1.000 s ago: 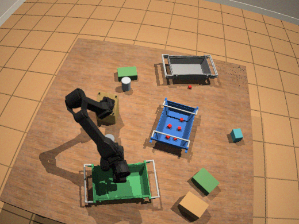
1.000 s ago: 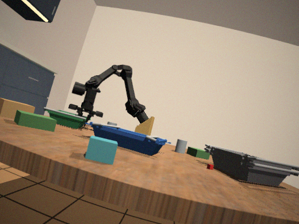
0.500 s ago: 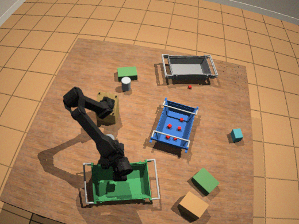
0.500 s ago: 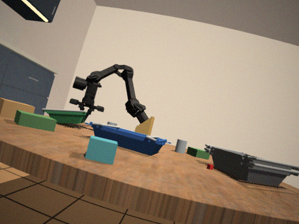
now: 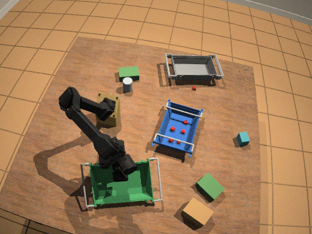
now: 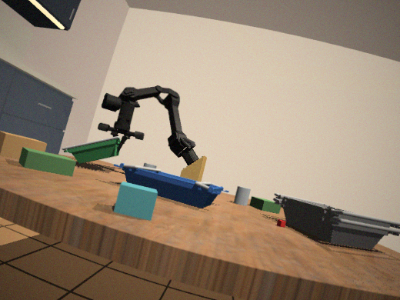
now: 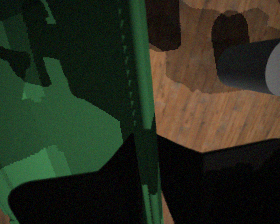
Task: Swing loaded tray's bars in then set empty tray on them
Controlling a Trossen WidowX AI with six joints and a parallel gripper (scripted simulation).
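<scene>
The green tray is 40 mm ahead of my gripper tip and 70 mm to the right of it. Also, from my gripper tip: teal cube (560 mm ahead, 390 mm to the left, 60 mm below); then tan box (400 mm ahead, 90 mm to the right, 50 mm below).
</scene>
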